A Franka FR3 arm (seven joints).
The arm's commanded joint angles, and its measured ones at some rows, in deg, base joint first. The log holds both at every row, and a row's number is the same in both.
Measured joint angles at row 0:
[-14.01 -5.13 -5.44 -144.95 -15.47 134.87 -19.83]
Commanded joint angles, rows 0 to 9:
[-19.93 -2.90 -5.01 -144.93 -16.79 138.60 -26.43]
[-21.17 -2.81 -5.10 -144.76 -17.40 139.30 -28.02]
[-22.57 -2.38 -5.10 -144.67 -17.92 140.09 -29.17]
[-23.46 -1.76 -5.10 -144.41 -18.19 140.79 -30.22]
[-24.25 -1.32 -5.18 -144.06 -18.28 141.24 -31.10]
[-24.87 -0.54 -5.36 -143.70 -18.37 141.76 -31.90]
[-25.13 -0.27 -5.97 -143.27 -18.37 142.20 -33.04]
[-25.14 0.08 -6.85 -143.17 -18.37 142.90 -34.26]
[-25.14 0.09 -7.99 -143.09 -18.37 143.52 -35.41]
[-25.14 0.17 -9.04 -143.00 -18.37 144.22 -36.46]
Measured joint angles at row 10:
[-23.81 -2.93 -6.65 -143.86 -17.46 140.89 -32.59]
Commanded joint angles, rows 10 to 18:
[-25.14 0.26 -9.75 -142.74 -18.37 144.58 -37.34]
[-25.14 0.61 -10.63 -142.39 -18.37 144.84 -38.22]
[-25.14 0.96 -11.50 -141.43 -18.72 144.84 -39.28]
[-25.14 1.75 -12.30 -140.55 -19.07 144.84 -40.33]
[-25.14 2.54 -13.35 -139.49 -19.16 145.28 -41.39]
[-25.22 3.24 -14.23 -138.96 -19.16 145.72 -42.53]
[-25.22 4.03 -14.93 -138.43 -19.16 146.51 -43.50]
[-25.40 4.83 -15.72 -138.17 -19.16 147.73 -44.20]
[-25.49 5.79 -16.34 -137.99 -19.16 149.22 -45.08]
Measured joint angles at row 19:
[-24.06 1.31 -15.06 -139.80 -18.26 145.25 -42.17]
